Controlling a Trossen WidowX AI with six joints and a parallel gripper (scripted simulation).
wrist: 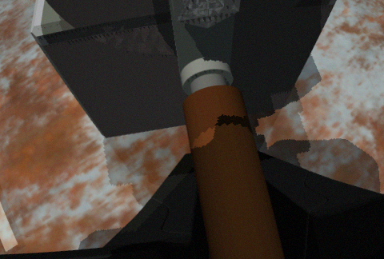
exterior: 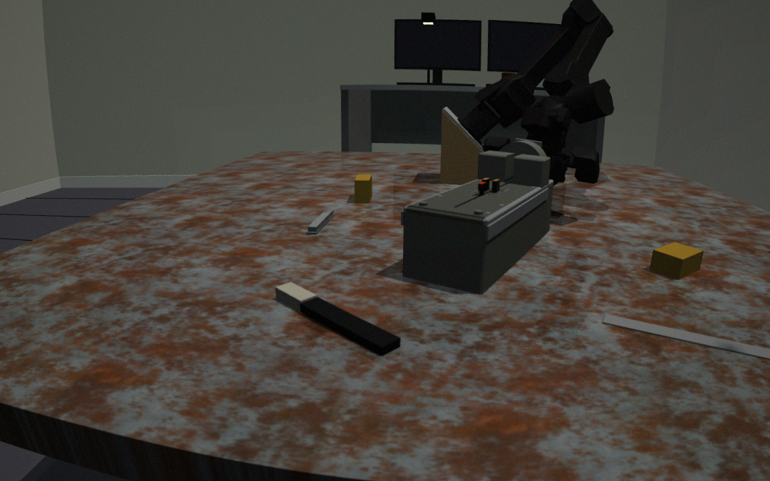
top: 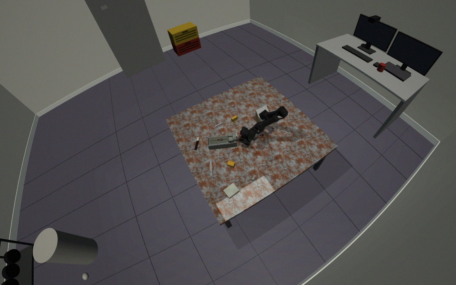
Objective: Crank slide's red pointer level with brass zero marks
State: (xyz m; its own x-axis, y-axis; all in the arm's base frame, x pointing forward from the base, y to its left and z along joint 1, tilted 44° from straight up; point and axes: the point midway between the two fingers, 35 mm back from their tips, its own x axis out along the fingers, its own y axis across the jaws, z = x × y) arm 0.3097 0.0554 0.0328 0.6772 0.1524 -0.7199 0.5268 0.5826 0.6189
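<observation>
Right now the brown crank handle is 1 cm behind my gripper tip, 1 cm to the left of it and 3 cm above it. From my gripper tip the other things lie so: red pointer (17 cm ahead, 10 cm to the right, 5 cm above); small grey bar (4 cm ahead, 30 cm to the right, 3 cm below); grey strip (37 cm ahead, 6 cm to the left, 3 cm below).
</observation>
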